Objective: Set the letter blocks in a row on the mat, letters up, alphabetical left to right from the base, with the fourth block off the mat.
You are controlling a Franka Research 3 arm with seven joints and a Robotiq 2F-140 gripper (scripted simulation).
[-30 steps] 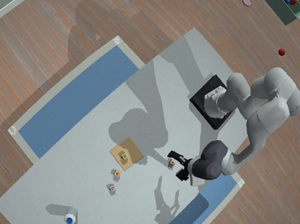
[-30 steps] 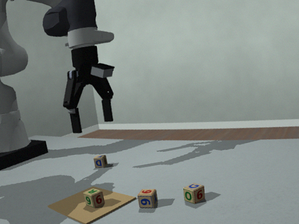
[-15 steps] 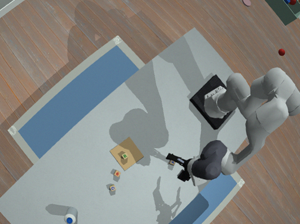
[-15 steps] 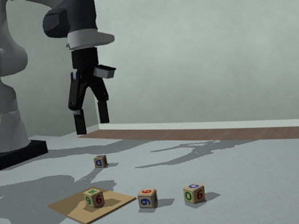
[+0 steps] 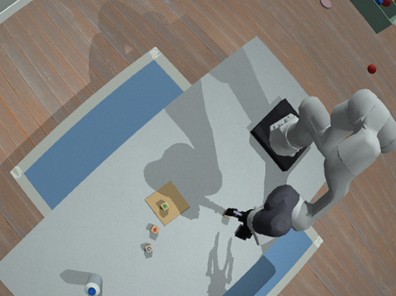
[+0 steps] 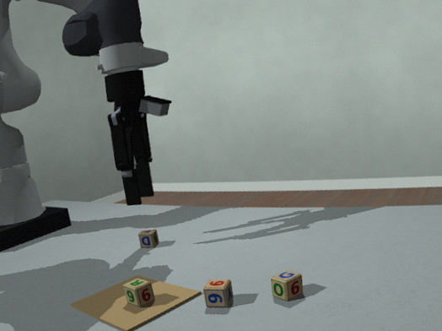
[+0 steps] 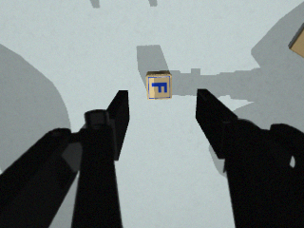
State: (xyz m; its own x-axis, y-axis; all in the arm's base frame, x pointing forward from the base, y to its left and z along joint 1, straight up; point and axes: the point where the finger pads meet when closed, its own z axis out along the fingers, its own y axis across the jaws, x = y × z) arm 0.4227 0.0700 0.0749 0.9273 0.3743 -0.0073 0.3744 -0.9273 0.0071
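Now: the block 110 mm below my hand. Also, from my hand: tan mat: 160 mm ahead, 210 mm to the right, 120 mm below.
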